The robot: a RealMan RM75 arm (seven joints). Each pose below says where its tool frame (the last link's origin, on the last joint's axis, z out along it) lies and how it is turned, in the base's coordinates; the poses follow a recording.
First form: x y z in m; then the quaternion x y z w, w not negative.
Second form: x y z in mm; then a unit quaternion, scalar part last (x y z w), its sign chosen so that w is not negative. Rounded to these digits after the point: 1 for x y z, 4 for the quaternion.
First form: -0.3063, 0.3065, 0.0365, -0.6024, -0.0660, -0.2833, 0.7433
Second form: -306.3, 306.5, 36.5, -0.6024, -0.0660, -0.2833, 0.7433
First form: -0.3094, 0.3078, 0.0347, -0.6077, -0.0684, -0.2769, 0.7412
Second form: -309.4, 307.8, 34.7, -0.6077, -0.0684, -0.2769, 0.7412
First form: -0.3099, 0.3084, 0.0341, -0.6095, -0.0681, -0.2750, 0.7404
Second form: -309.9, 308.4, 34.1, -0.6095, -0.0681, -0.2750, 0.7404
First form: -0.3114, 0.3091, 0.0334, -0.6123, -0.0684, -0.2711, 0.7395
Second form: -311.4, 309.1, 33.4, -0.6123, -0.0684, -0.2711, 0.7395
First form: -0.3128, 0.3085, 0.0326, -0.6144, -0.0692, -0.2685, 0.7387
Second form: -312.8, 308.5, 32.6, -0.6144, -0.0692, -0.2685, 0.7387
